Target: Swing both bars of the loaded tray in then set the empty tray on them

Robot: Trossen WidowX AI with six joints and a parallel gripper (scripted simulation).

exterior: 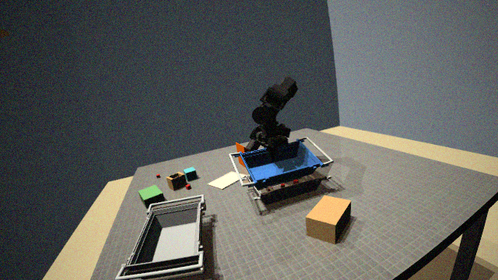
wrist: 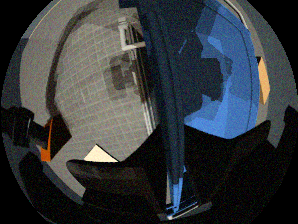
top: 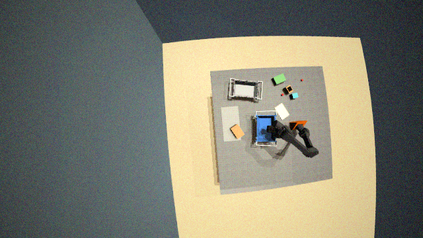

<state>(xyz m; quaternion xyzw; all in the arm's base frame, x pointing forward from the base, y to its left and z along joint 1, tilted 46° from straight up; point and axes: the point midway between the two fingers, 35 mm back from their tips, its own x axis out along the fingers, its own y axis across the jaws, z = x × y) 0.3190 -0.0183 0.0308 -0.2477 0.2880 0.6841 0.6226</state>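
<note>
My gripper tip is 70 mm short of the blue tray and 10 mm below it. Round my gripper tip: cream card 170 mm to the right, 170 mm behind, 110 mm below; cyan cube 330 mm to the right, 310 mm behind, 90 mm below; small brown box 390 mm to the right, 240 mm behind, 100 mm below.
</note>
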